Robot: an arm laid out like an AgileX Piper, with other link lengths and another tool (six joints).
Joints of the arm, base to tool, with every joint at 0 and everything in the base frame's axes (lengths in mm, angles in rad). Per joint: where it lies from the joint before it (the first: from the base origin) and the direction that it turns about. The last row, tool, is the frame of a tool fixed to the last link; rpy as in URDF.
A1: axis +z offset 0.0 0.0 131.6
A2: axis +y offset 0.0 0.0 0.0
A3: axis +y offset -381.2 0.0 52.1
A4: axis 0.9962 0 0.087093 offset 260.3 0.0 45.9
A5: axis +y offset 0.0 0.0 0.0
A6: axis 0.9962 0 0.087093 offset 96.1 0.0 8.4
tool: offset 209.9 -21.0 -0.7 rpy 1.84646 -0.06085 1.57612
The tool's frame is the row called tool.
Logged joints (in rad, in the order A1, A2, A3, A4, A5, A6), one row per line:
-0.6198, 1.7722, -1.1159, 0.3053, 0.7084, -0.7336
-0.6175, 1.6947, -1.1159, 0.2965, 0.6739, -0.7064
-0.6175, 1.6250, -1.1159, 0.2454, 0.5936, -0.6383
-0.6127, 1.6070, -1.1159, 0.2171, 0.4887, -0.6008
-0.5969, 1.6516, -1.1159, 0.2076, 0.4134, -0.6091
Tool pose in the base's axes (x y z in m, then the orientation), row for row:
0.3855, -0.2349, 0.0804, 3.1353, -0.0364, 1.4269
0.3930, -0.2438, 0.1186, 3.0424, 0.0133, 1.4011
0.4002, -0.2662, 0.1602, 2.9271, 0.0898, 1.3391
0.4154, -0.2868, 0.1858, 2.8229, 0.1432, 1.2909
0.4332, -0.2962, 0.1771, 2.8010, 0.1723, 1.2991
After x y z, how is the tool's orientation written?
As angles about the fixed x, y, z axes (roll, pitch, yaw), in radians.
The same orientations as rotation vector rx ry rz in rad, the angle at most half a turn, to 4 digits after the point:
-2.3608, -2.0431, -0.0494
2.3357, 1.9708, 0.0823
2.2781, 1.8212, 0.0921
2.2171, 1.7100, 0.1103
2.1778, 1.7056, 0.0974

